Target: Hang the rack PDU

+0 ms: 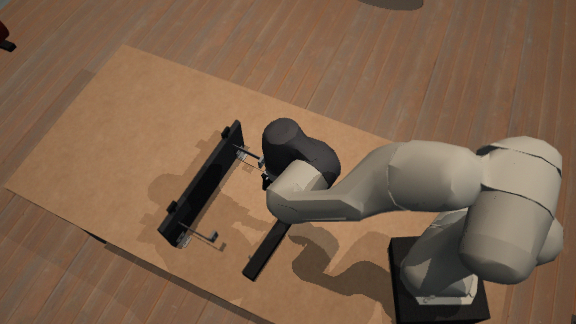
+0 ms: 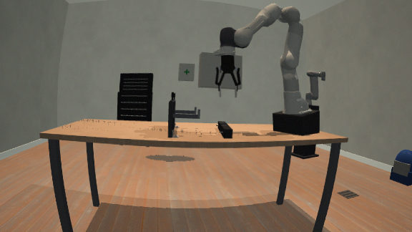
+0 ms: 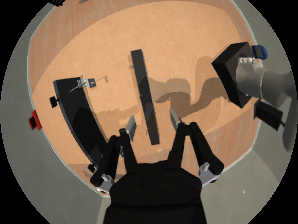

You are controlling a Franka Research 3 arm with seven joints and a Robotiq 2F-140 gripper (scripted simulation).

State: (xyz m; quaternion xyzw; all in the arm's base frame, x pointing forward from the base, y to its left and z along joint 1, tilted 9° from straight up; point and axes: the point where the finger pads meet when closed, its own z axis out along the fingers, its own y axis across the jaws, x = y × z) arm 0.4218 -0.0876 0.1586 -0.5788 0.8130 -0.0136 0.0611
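The rack PDU lies 30 mm ahead of my hand, 10 mm to the right of it and 200 mm below it. Also, from my hand: black upright board 300 mm ahead, 70 mm to the right, 140 mm below.
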